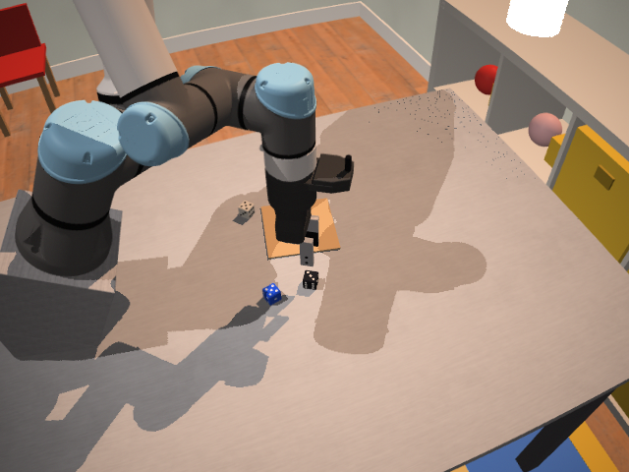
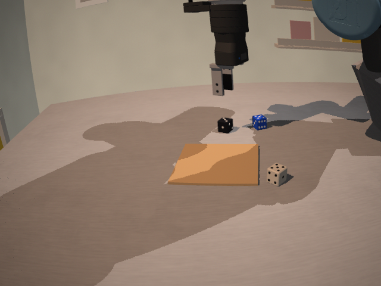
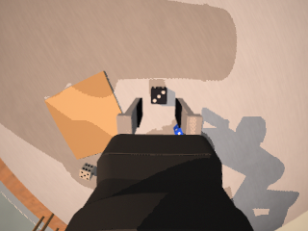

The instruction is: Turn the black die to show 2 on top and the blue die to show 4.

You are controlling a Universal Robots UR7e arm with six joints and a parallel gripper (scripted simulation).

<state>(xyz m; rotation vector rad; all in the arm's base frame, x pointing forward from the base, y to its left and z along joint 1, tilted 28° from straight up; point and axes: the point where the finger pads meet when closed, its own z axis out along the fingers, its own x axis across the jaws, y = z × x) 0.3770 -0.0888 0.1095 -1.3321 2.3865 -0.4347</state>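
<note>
The black die is 90 mm below my hand. Round my hand: white die (60 mm behind, 220 mm to the left, 90 mm below); then blue die (80 mm behind, 90 mm below); then orange mat (30 mm ahead, 140 mm to the left, 100 mm below).
</note>
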